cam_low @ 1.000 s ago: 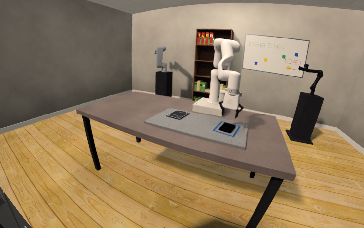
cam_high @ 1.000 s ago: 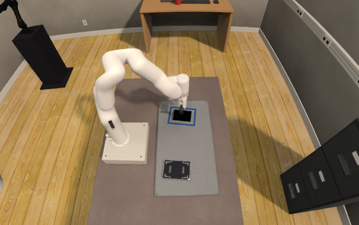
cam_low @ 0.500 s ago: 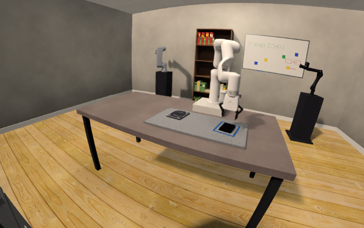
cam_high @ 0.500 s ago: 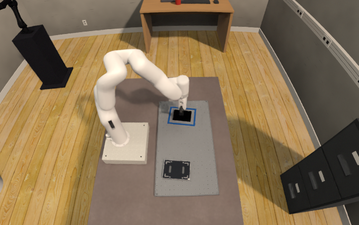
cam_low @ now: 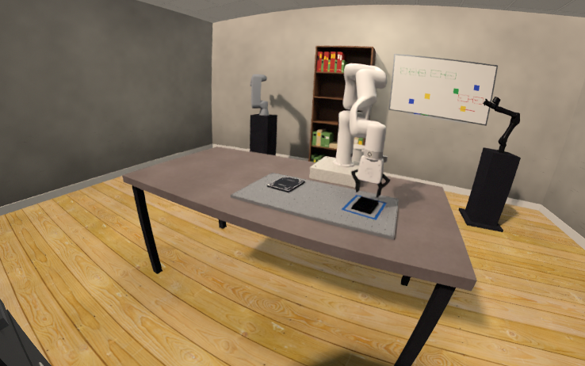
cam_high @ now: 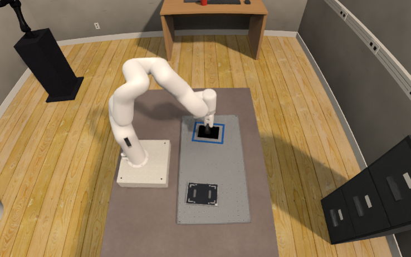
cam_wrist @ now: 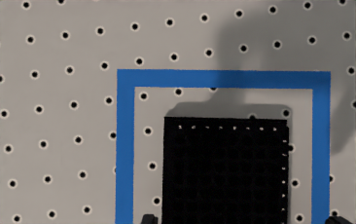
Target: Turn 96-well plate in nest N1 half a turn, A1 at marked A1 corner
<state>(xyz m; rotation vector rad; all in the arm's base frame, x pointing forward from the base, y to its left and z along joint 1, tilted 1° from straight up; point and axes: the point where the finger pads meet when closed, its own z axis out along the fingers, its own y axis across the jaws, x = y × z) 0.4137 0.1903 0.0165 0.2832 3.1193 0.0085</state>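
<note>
Right now my hand is 60 mm above the black 96-well plate. Also, from my hand: plate nest N1: 400 mm to the right, 60 mm below, 60 mm behind.
</note>
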